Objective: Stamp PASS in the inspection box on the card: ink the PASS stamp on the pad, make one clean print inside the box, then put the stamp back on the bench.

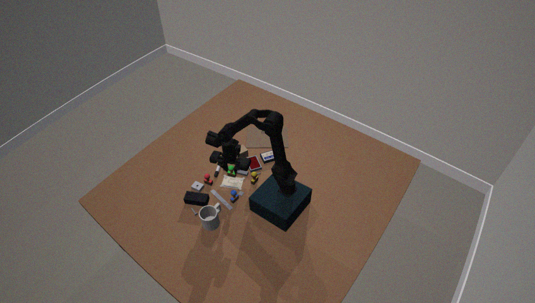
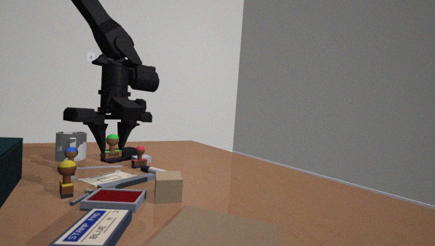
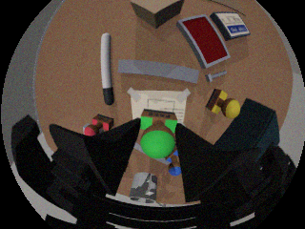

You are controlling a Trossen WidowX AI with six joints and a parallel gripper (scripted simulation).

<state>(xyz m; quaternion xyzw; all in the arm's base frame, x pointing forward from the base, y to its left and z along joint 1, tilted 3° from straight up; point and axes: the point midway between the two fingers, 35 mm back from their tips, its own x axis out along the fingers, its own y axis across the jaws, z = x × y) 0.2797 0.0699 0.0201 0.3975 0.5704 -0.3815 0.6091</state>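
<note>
Now: the card 1 cm to the left of my gripper tip and 7 cm below it. Also, from my gripper tip: green-knobbed stamp: right at my gripper tip; grey bar: 3 cm ahead, 5 cm to the right, 6 cm below; yellow-knobbed stamp: 8 cm behind, 7 cm to the right, 5 cm below.
</note>
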